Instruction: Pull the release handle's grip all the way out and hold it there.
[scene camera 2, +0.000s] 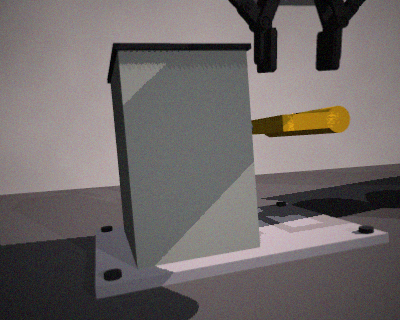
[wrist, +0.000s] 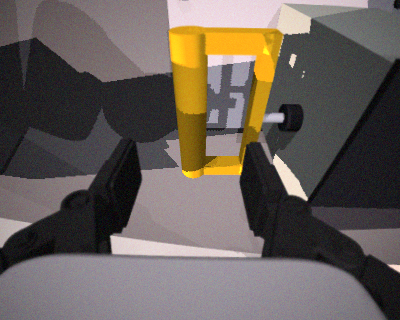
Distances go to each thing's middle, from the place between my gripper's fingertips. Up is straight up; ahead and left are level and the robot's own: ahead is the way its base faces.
Scene:
Right now my hand is 16 cm above the pale base plate (scene camera 2: 287, 233), 9 cm short of it and 3 cm to the right of it.

